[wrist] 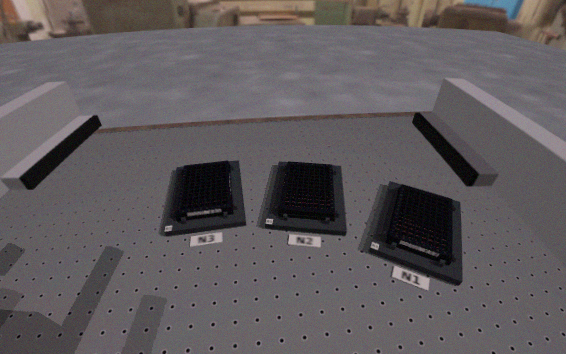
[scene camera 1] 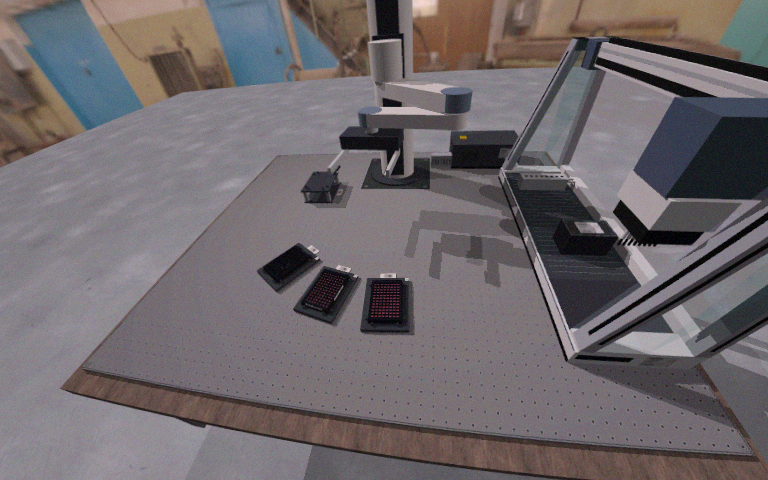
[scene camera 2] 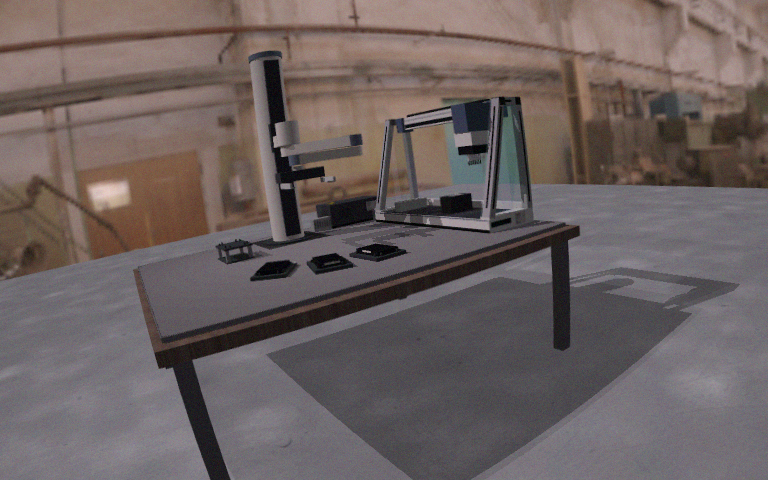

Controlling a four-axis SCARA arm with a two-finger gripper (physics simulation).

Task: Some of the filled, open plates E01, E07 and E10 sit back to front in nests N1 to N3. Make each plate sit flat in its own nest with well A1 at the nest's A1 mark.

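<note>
Plates stand in nest N1, nest N2 and nest N3. All look flat. The N1 plate and N3 plate have a white label on the short side toward the arm. The N2 plate has its label on the opposite short side. Nest A1 marks are at the near left corners in the wrist view; plate lettering is unreadable. My gripper is open and empty, high above the table near the arm column.
A black stand on posts is beside the arm column. A framed machine with a hanging head is right of the nests in scene camera 1. A black box sits inside it. Another black box is at the back.
</note>
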